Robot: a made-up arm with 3 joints. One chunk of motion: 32 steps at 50 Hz.
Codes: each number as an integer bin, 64 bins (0 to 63) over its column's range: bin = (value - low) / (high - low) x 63, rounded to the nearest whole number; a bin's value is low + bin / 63 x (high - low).
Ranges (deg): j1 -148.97..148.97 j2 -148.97..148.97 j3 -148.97..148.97
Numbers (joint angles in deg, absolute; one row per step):
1: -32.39 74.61 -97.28
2: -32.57 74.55 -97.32
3: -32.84 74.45 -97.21
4: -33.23 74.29 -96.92
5: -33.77 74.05 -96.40
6: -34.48 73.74 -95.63
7: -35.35 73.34 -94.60
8: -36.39 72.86 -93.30
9: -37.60 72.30 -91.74
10: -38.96 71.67 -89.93
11: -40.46 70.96 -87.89
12: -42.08 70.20 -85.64
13: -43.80 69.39 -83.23
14: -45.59 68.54 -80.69
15: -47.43 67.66 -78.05
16: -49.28 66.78 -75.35
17: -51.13 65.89 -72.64
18: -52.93 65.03 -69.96
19: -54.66 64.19 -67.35
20: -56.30 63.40 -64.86
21: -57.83 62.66 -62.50
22: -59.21 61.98 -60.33
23: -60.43 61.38 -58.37
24: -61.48 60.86 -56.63
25: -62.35 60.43 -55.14
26: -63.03 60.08 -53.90
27: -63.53 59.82 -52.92
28: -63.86 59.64 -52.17
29: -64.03 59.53 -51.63
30: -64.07 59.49 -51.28
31: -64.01 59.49 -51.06
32: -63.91 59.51 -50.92
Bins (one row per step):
1: 25 47 11
2: 25 47 11
3: 25 47 11
4: 24 47 11
5: 24 47 11
6: 24 47 11
7: 24 47 11
8: 24 47 12
9: 24 47 12
10: 23 47 12
11: 23 47 13
12: 23 46 13
13: 22 46 14
14: 22 46 14
15: 21 46 15
16: 21 46 16
17: 21 45 16
18: 20 45 17
19: 20 45 17
20: 20 45 18
21: 19 45 18
22: 19 45 19
23: 19 44 19
24: 18 44 20
25: 18 44 20
26: 18 44 20
27: 18 44 20
28: 18 44 20
29: 18 44 21
30: 18 44 21
31: 18 44 21
32: 18 44 21

